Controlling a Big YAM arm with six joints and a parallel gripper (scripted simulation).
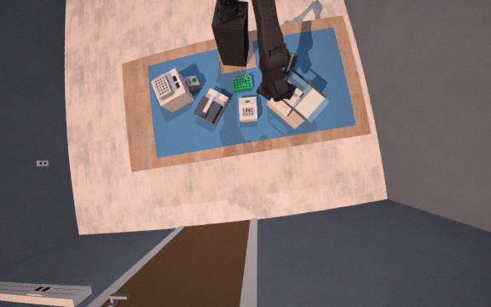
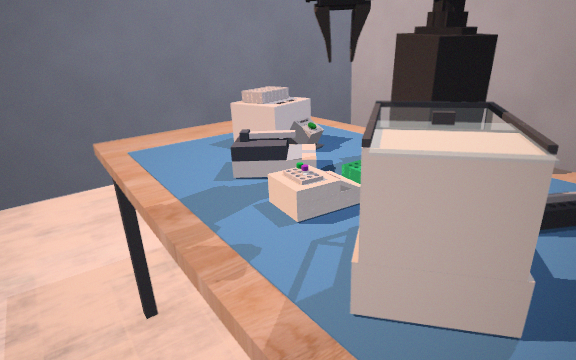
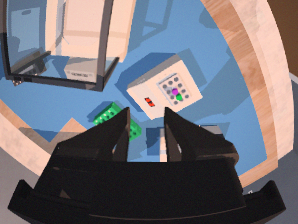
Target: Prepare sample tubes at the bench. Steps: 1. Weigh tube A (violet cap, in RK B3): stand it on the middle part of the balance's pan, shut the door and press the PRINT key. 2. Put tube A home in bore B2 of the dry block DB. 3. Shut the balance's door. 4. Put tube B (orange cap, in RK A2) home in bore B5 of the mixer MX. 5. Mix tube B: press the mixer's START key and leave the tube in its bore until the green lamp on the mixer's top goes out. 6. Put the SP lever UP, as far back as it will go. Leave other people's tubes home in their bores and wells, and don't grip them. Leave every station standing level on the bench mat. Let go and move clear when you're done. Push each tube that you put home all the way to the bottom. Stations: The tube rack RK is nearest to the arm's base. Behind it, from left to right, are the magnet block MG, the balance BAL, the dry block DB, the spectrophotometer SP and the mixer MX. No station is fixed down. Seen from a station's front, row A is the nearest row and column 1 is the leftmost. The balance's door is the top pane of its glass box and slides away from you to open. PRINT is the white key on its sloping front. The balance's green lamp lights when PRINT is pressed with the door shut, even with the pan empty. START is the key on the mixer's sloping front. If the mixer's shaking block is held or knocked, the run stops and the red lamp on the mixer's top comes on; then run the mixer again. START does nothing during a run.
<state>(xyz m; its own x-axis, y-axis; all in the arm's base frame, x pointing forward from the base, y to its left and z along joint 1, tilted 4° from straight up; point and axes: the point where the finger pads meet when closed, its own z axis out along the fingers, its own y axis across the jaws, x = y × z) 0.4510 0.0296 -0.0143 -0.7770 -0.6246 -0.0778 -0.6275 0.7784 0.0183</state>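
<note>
My gripper is now 7 cm short of the balance door, 19 cm to the right of it and 7 cm above it. The rest, counted from my hand: dry block (5 cm behind, 10 cm to the right, 25 cm below); blue-capped tube (22 cm behind, 7 cm to the right, 25 cm below); orange-capped tube (25 cm behind, 4 cm to the right, 25 cm below).
</note>
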